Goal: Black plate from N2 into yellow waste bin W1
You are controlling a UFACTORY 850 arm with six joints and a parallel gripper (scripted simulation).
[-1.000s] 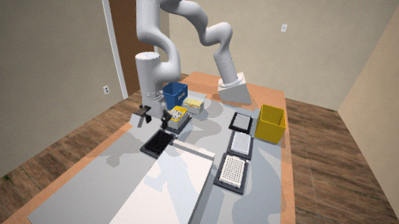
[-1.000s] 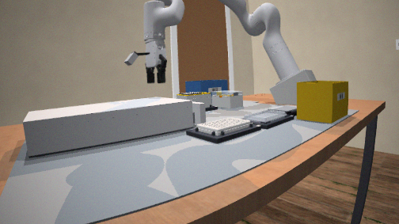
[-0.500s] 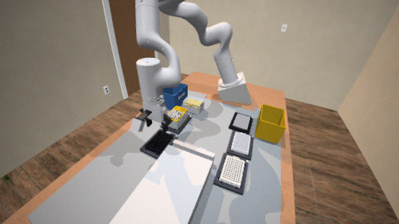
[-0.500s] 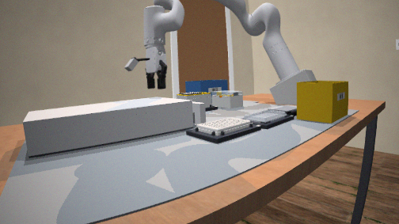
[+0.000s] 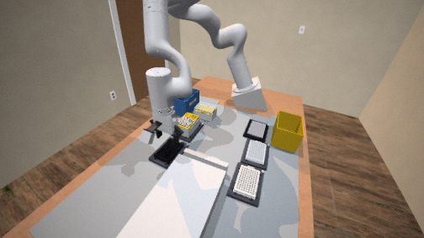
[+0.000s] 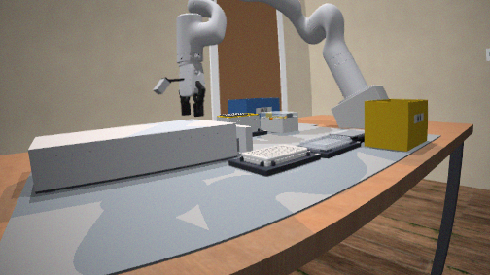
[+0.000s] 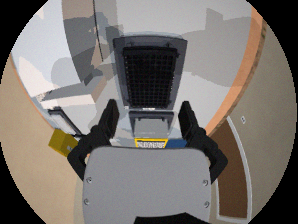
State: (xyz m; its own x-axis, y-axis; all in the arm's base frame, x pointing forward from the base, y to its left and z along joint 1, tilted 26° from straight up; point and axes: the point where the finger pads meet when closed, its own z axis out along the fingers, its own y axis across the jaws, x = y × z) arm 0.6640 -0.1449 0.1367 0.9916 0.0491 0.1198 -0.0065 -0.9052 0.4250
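The black plate is 8 cm below my hand. Round my hand: yellow-topped tip box: 19 cm behind, 4 cm below, 1 cm to the right; then long white cooler: 19 cm to the left, 18 cm ahead, 6 cm below; then dark work nest N2: 9 cm below.
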